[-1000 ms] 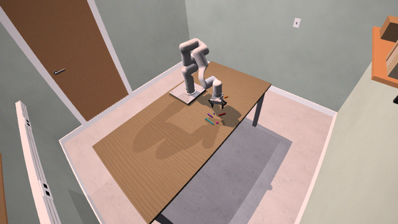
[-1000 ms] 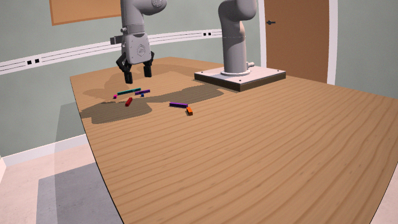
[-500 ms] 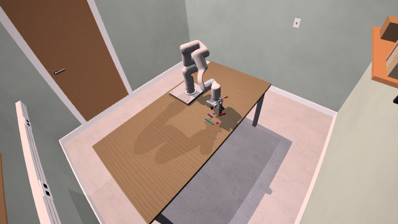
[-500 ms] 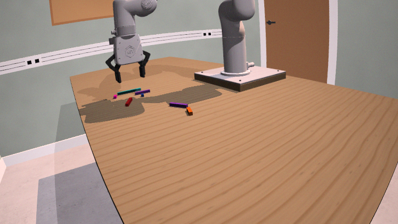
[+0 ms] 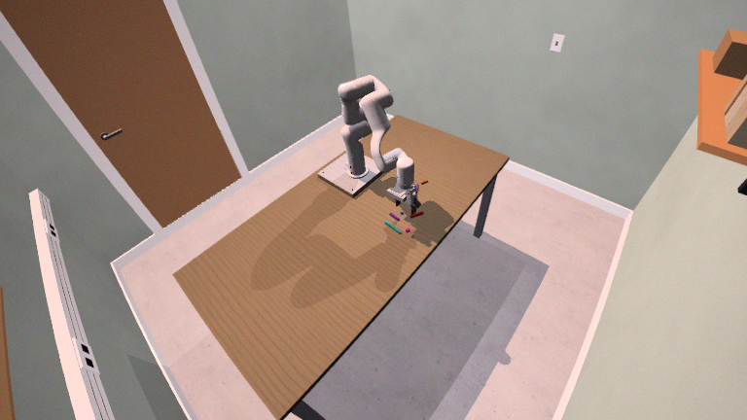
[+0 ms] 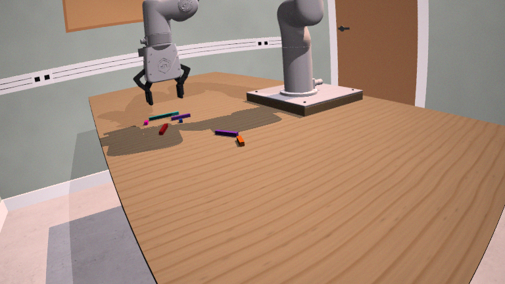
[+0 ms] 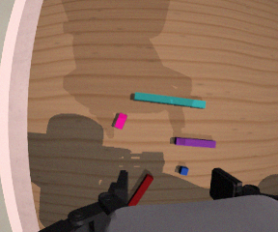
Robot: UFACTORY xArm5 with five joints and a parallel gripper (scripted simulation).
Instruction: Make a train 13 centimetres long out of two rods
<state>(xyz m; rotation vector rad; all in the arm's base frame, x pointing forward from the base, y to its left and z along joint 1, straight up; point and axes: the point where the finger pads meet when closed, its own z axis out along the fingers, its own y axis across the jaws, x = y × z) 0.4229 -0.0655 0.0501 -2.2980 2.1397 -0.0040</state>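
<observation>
Right now the blue rod is 70 mm below my hand, 30 mm behind it and 10 mm to the left of it. The rest, counted from my hand: turquoise rod (90 mm to the right, 70 mm below, 10 mm behind); magenta rod (70 mm below, 60 mm to the right, 60 mm ahead); red rod (70 mm below, 50 mm to the left, 30 mm ahead).
</observation>
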